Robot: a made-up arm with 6 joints.
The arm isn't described. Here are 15 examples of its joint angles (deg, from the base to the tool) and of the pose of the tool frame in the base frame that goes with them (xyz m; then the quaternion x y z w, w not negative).
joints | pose
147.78 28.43 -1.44 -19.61 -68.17 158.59 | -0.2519 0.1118 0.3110 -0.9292 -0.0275 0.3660 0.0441
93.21 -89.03 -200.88 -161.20 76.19 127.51 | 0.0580 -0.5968 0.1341 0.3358 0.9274 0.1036 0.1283
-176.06 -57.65 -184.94 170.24 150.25 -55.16 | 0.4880 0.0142 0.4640 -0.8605 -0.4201 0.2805 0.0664
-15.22 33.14 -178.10 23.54 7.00 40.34 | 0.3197 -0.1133 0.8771 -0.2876 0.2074 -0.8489 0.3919
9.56 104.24 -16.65 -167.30 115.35 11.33 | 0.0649 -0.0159 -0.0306 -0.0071 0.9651 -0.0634 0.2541
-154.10 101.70 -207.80 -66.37 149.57 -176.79 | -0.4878 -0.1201 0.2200 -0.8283 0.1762 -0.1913 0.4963
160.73 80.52 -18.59 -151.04 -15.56 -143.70 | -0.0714 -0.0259 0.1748 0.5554 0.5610 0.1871 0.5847
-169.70 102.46 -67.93 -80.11 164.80 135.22 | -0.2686 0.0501 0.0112 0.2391 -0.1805 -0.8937 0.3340
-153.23 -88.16 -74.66 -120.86 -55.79 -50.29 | 0.2779 0.0220 0.5743 0.3029 0.4498 -0.7795 0.3134
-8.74 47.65 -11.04 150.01 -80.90 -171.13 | 0.1466 -0.0771 0.3616 0.5318 0.1601 -0.8257 0.0985
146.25 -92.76 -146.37 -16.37 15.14 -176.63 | 0.5603 -0.3907 0.4313 0.3788 -0.0365 0.8560 0.3500
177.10 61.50 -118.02 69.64 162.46 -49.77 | -0.4717 -0.0716 0.3239 -0.3714 0.3779 -0.7732 0.3486
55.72 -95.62 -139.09 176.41 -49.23 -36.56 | -0.2703 -0.4103 0.5163 0.0515 -0.0153 0.1471 0.9877
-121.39 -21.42 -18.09 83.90 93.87 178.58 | 0.0045 -0.1872 0.4249 0.7052 0.1019 0.5921 0.3764
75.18 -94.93 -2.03 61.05 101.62 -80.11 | -0.1082 -0.0316 0.3599 -0.1041 -0.8583 0.0134 0.5023
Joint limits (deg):
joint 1: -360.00..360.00
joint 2: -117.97..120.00
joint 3: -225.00..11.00
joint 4: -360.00..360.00
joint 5: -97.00..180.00
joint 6: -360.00..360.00
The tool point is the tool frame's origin. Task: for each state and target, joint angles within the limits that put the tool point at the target. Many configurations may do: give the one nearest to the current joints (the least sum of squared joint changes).
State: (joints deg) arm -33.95 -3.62 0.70 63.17 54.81 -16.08
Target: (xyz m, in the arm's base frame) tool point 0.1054 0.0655 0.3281
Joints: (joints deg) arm -8.56 -9.47 -2.15 70.85 81.80 -16.08
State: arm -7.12 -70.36 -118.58 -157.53 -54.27 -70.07
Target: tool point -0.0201 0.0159 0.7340
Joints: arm -5.28 -45.44 -104.59 -173.48 -53.45 -70.07
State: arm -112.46 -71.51 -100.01 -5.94 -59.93 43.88
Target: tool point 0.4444 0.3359 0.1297
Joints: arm -140.73 -117.97 -124.44 -11.03 -77.53 43.88
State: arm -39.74 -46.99 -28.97 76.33 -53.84 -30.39
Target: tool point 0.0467 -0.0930 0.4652
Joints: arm -12.30 -50.40 5.61 43.29 -35.21 -30.39
